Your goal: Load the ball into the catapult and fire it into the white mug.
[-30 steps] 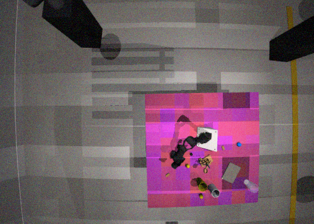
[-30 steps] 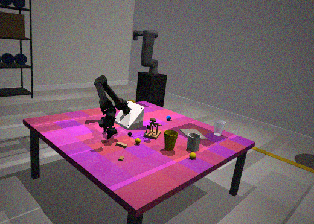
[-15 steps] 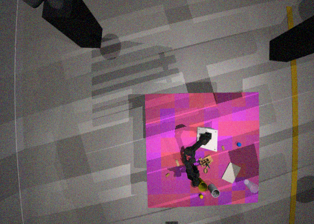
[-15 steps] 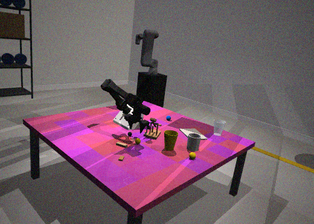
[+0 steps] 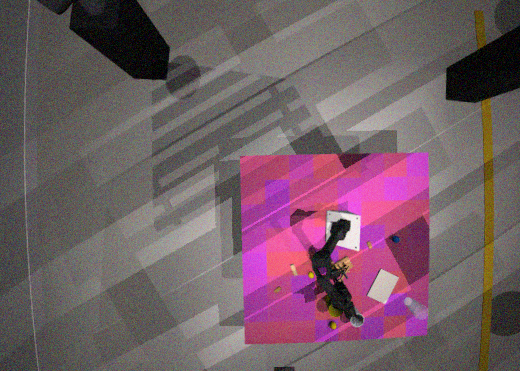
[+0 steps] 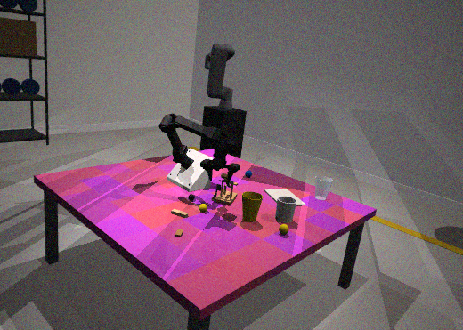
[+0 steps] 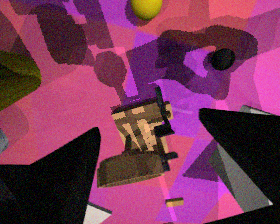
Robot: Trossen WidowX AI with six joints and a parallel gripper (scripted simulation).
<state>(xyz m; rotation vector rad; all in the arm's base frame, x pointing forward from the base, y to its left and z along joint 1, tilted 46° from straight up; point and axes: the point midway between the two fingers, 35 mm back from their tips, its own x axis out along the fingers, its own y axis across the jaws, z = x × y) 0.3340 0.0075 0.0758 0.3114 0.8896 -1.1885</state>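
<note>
My gripper tip is 50 mm to the right of the wooden catapult, 40 mm above it and 20 mm past it. Round my gripper tip: yellow cup: 200 mm ahead, 90 mm below, 30 mm to the left; white mug: 280 mm ahead, 190 mm to the left, 90 mm below; black ball: 100 mm below, 100 mm behind, 90 mm to the right.
</note>
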